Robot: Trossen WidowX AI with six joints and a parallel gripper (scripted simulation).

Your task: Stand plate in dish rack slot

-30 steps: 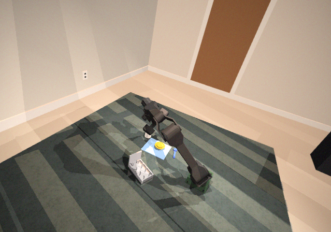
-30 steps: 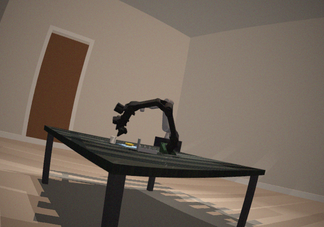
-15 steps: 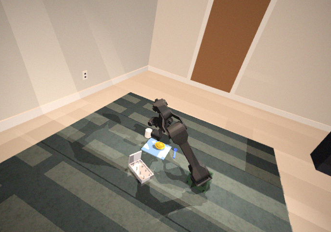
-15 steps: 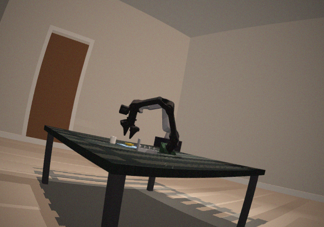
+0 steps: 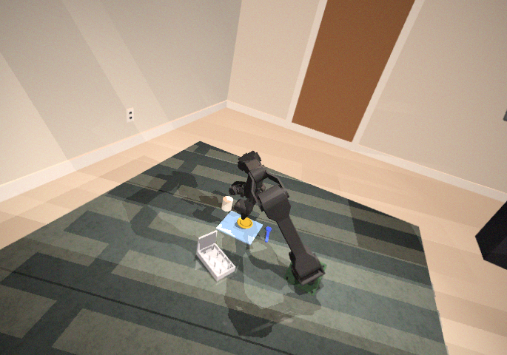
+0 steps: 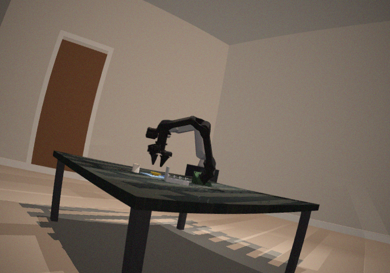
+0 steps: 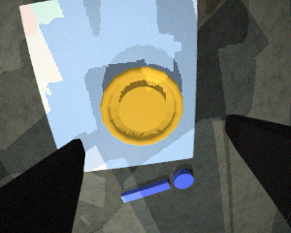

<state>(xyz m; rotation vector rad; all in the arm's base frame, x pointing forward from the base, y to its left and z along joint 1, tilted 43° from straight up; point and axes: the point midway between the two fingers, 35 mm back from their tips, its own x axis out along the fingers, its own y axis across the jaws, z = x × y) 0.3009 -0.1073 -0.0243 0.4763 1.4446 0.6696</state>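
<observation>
Now: gripper tip 5 cm above the yellow plate. From my gripper tip the other things lie so: light blue mat 6 cm below, 2 cm to the left, 1 cm ahead; then white cup 11 cm ahead, 4 cm to the right, 4 cm below; then blue utensil 10 cm behind, 6 cm below, 2 cm to the right.
</observation>
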